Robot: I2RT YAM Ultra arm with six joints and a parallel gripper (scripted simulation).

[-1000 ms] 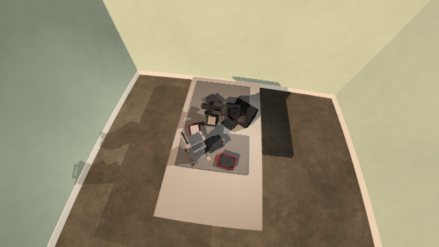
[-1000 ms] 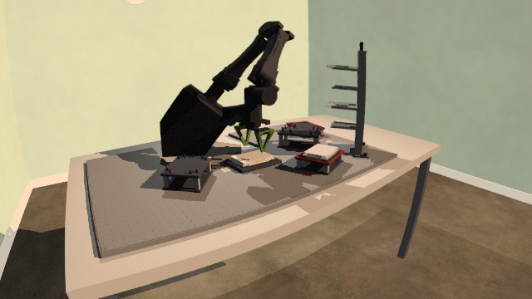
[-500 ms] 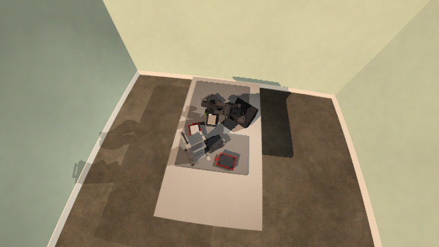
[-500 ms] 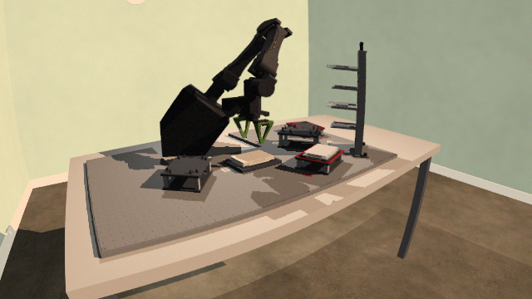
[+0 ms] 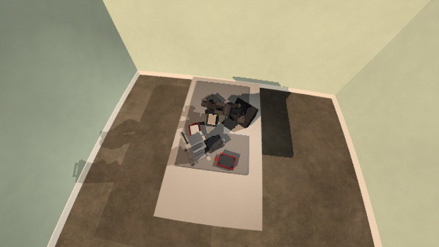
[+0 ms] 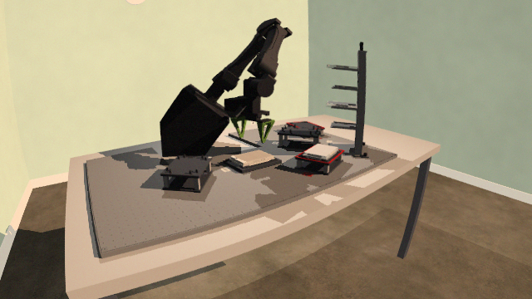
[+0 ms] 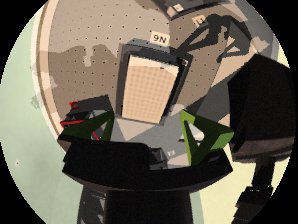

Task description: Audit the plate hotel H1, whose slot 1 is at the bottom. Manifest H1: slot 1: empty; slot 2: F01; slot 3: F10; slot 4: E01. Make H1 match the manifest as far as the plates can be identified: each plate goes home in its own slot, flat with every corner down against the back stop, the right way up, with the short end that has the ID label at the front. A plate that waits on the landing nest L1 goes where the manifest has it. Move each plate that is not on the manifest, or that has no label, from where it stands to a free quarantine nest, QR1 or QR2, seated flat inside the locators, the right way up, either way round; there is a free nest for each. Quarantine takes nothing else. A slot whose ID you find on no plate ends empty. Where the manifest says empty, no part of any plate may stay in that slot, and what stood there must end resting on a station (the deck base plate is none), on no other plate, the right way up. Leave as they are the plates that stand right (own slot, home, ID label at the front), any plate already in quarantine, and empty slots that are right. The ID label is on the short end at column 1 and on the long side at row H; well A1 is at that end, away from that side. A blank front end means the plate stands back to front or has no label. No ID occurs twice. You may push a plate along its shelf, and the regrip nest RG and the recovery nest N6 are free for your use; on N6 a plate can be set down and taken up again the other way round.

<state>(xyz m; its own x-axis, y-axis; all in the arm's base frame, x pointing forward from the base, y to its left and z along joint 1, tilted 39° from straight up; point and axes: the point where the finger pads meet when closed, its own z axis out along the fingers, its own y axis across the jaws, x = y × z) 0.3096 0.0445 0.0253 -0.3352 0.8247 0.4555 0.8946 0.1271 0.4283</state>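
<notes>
Now: the dark N6 nest 80 mm below my hand. Round my hand: hotel post (450 mm to the left, 120 mm above, 80 mm ahead); then N6 tag (110 mm to the right, 90 mm below, 10 mm ahead); then L1 tag (190 mm to the right, 90 mm below, 40 mm behind).
</notes>
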